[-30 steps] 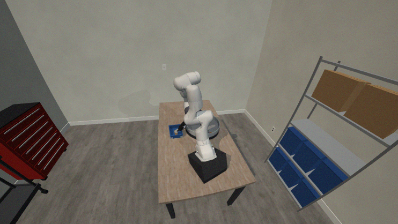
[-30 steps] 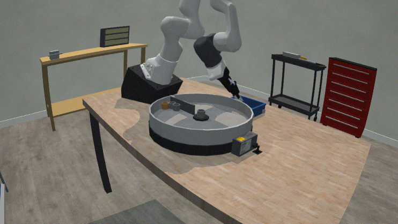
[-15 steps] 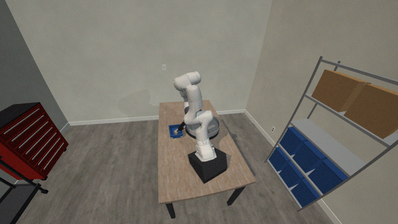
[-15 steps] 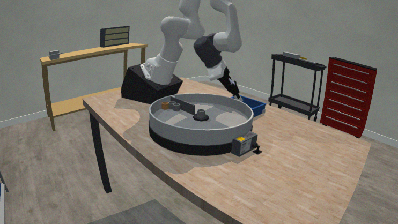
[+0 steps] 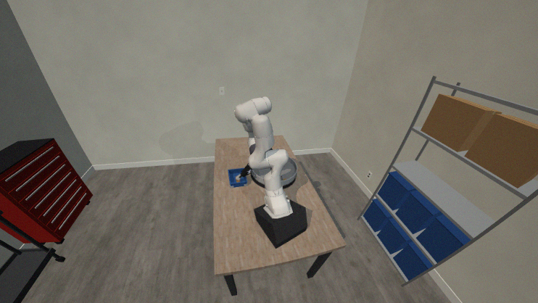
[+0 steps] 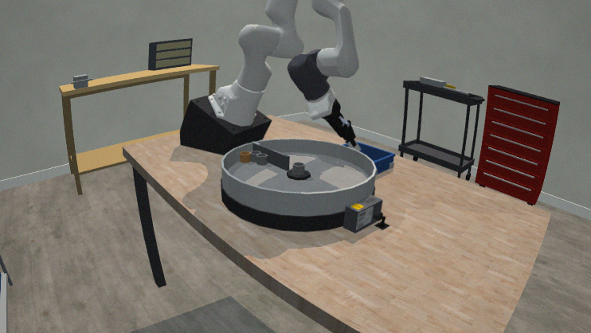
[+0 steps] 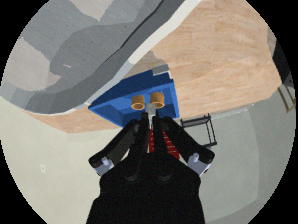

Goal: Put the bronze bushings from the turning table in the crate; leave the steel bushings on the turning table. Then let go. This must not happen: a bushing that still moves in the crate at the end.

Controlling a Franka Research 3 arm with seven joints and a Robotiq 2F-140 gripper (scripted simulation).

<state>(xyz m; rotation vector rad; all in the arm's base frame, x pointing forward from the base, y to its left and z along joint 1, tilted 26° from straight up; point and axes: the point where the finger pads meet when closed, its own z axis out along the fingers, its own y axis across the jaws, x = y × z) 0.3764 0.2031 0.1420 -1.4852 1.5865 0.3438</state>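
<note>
The blue crate is 40 mm below my hand, 40 mm ahead of it and 20 mm to the left of it. Also, from my hand: grey round turning table: 320 mm to the right, 80 mm ahead, 10 mm below; grey turning table: 320 mm to the right, 90 mm ahead, 10 mm below.
</note>
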